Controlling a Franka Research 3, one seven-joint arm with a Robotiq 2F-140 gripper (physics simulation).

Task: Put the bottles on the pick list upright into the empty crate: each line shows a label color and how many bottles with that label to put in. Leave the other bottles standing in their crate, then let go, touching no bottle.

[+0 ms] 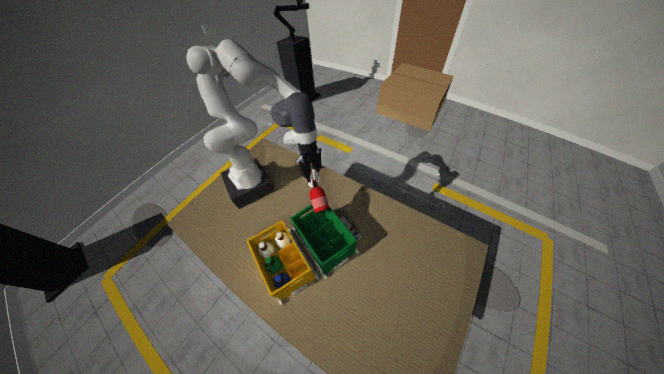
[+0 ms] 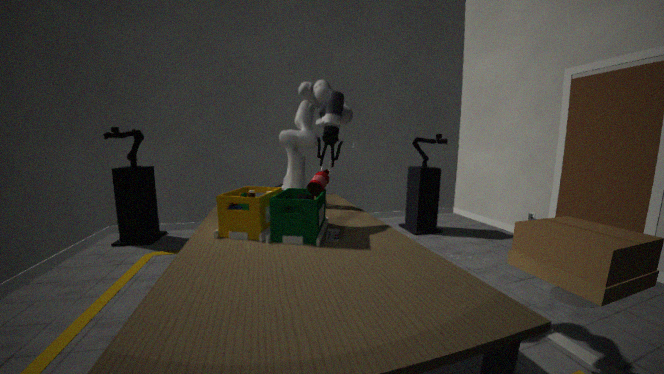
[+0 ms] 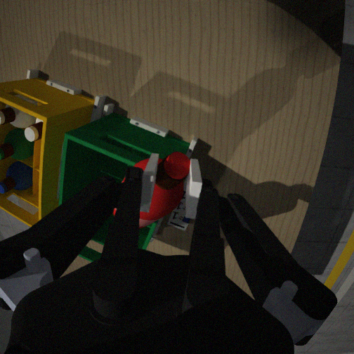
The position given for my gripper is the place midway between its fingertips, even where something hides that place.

I see my gripper (image 1: 314, 184) and a red bottle (image 3: 171, 171).
My gripper is seen too in image 3 (image 3: 172, 169).
